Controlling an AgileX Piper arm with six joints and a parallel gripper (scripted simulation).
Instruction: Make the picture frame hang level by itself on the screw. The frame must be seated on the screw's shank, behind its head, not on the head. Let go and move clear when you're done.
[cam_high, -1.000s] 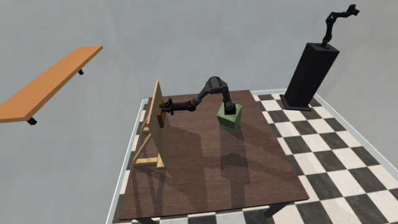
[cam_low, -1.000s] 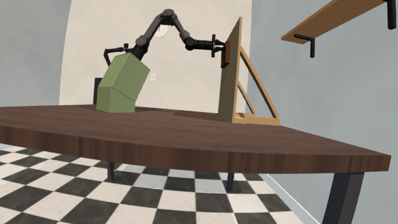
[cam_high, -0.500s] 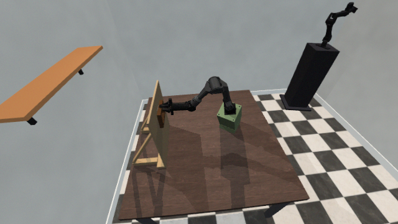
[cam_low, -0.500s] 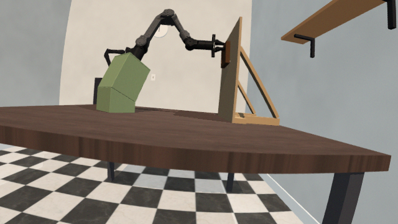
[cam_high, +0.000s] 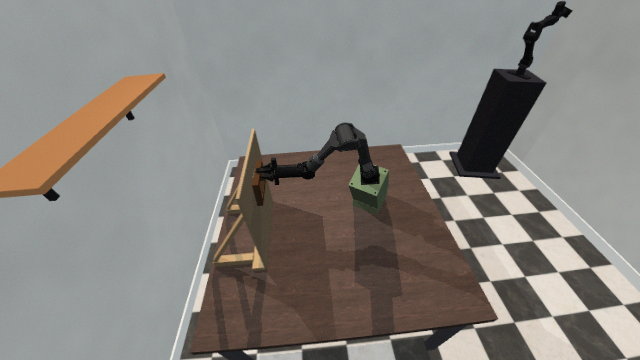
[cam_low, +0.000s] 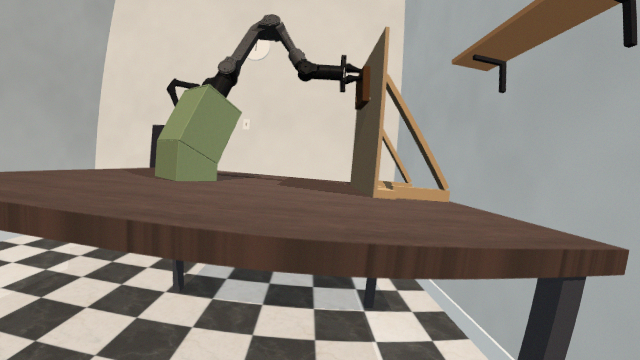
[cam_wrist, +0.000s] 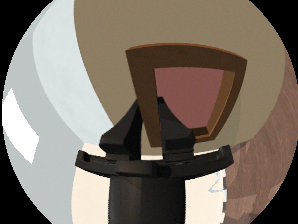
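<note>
Right now my hand is 60 mm above the brown picture frame, 10 mm to the right of it and 10 mm short of it.
</note>
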